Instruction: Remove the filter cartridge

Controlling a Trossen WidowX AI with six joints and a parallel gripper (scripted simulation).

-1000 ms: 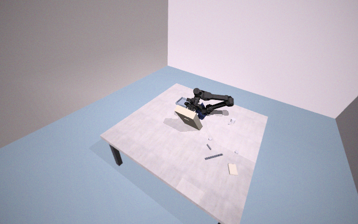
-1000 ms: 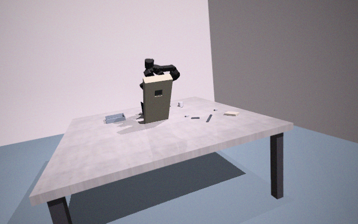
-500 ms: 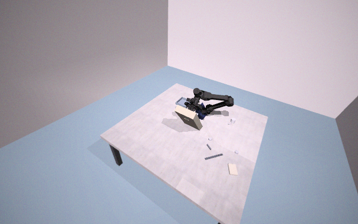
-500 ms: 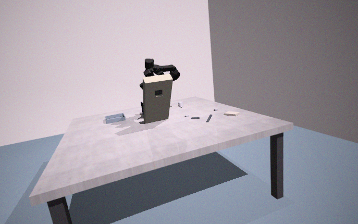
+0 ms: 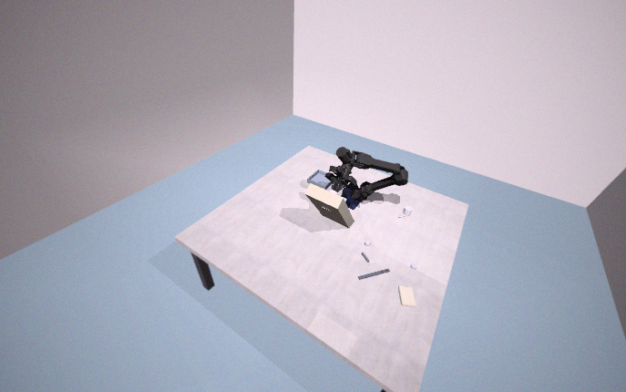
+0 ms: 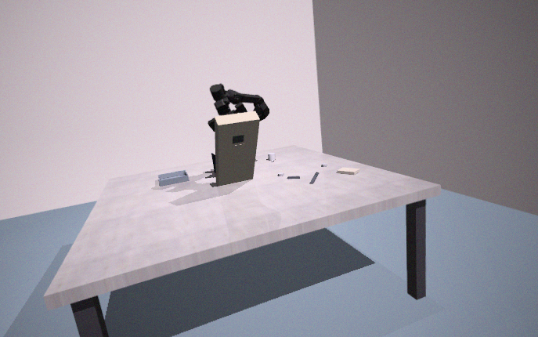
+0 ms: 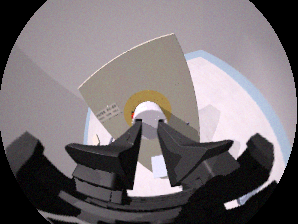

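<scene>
Now: the beige service panel 1 cm behind my gripper tip and 10 cm below it. The rest, counted from my gripper tip: round cartridge: 1 cm ahead, 1 cm below; blue-grey tray: 39 cm behind, 29 cm to the right, 27 cm below.
</scene>
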